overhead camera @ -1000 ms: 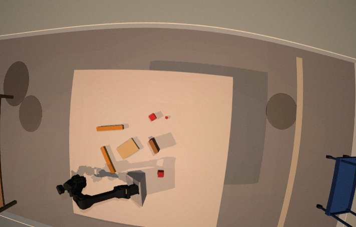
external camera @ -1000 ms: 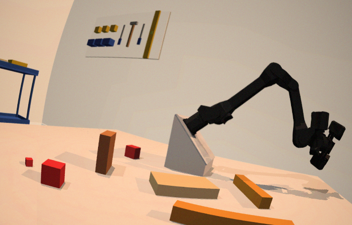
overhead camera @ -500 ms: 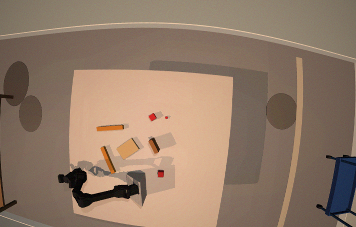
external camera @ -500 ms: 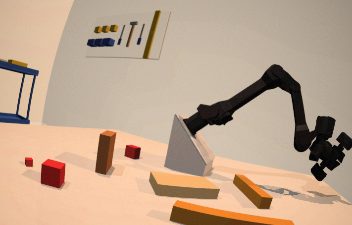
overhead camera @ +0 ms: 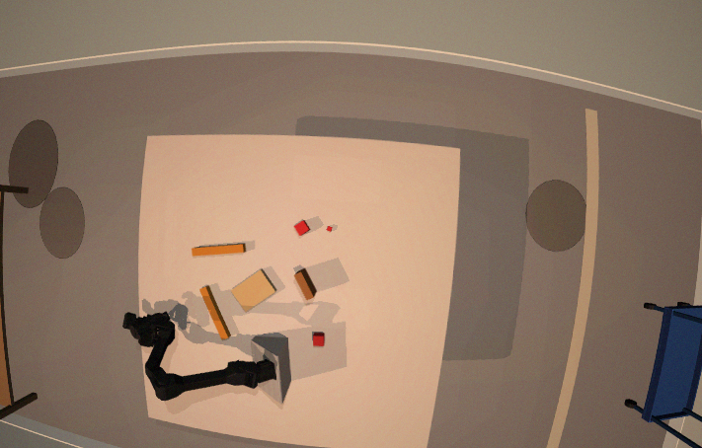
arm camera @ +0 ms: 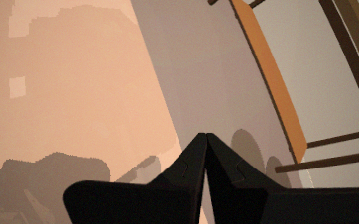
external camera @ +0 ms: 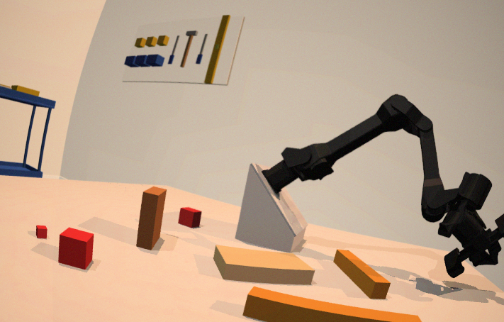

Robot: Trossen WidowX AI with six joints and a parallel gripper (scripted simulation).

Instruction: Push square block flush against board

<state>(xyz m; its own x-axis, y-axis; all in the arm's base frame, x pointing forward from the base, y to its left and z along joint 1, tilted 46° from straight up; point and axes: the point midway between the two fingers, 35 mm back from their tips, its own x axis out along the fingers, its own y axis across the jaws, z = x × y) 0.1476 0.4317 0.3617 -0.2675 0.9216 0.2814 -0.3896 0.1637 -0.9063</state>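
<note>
Right now my gripper tip is 16 cm short of the square block, 74 cm to the left of it and 2 cm above it. The rest, counted from my gripper tip: tiny red cube: 34 cm ahead, 84 cm to the right, 6 cm below.
</note>
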